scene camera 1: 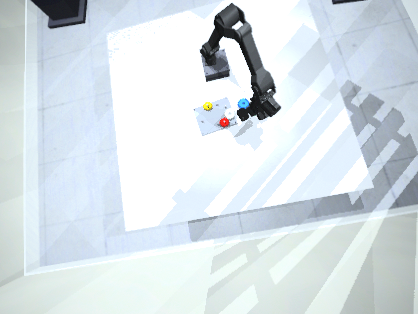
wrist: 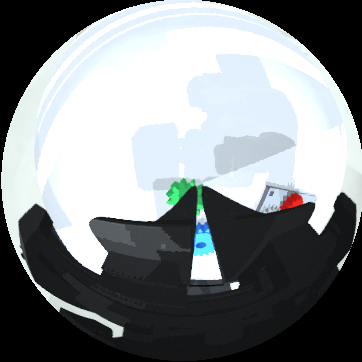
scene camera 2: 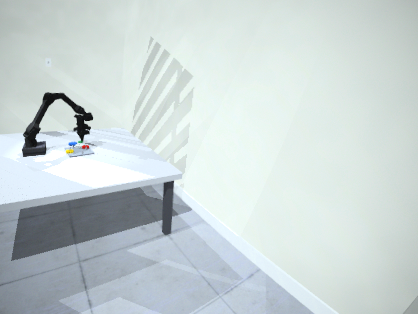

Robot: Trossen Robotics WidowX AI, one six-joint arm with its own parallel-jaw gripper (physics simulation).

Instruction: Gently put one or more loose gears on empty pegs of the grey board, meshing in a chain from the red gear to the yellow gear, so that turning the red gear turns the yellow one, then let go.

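Frame: origin at the arm's base, x back, y right, z up, level; millimetres.
Seen in the pictures: gripper, fingertip midpoint: [scene camera 1: 252, 114] [wrist: 198, 190] [scene camera 2: 82, 140]; arm's base, link origin: [scene camera 1: 210, 60] [scene camera 2: 31, 146].
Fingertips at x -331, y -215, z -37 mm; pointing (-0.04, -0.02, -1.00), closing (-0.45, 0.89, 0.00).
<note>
Offsets run from my fingertips to a thing's middle. Level surfaces: height alone.
The gripper [scene camera 1: 252, 114] [scene camera 2: 82, 141] [wrist: 199, 188] is nearly closed, with the green gear @(dy -4, dx +16, dz -10 mm) [scene camera 2: 80, 142] [wrist: 177, 194] at its fingertips; green shows left of the tips and between them. Its height above the table is unclear, and the gripper hides it in scene camera 1. The blue gear @(dy +44, dx +73, dz -11 mm) [scene camera 1: 243, 103] [scene camera 2: 73, 143] [wrist: 204, 244] lies beside the board, near the gripper. The red gear @(dy +158, dx -29, dz -3 mm) [scene camera 1: 224, 122] [scene camera 2: 85, 147] [wrist: 292, 201] and yellow gear @(dy +247, dx +78, dz -3 mm) [scene camera 1: 208, 106] [scene camera 2: 69, 151] are on the grey board @(dy +212, dx +22, dz -4 mm) [scene camera 1: 210, 126]. A white gear @(dy +126, dx +17, dz -1 mm) [scene camera 1: 229, 113] is beside the red one.
The arm's base [scene camera 1: 215, 66] [scene camera 2: 34, 149] stands behind the board on the white table @(dz -20 mm) [scene camera 1: 160, 170] [scene camera 2: 110, 174]. Small pegs show on the board in scene camera 1. Strong light and shadow stripes cross the table.
</note>
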